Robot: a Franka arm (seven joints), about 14 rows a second.
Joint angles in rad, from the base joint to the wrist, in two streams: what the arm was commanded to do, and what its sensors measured. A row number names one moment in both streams.
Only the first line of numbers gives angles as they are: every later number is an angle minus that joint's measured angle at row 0.
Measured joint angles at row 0:
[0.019, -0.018, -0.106, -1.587, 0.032, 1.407, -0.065]
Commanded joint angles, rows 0 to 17:
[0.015, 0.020, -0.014, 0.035, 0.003, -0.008, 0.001]
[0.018, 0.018, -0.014, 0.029, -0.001, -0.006, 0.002]
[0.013, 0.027, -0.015, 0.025, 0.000, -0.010, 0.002]
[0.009, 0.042, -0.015, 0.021, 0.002, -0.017, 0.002]
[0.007, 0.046, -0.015, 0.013, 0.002, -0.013, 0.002]
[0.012, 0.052, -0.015, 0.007, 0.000, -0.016, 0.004]
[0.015, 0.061, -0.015, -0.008, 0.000, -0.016, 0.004]
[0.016, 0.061, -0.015, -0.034, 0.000, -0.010, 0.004]
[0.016, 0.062, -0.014, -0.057, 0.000, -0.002, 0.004]
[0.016, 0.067, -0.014, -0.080, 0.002, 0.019, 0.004]
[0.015, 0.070, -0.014, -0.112, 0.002, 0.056, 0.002]
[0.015, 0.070, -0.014, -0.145, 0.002, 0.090, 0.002]
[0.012, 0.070, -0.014, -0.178, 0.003, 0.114, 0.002]
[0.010, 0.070, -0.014, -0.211, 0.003, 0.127, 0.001]
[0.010, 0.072, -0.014, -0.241, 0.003, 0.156, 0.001]
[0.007, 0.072, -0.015, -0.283, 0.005, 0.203, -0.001]
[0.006, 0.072, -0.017, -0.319, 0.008, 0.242, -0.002]
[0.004, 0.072, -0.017, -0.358, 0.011, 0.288, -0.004]
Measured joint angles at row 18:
[0.000, 0.091, -0.007, -0.282, 0.000, 0.218, 0.000]
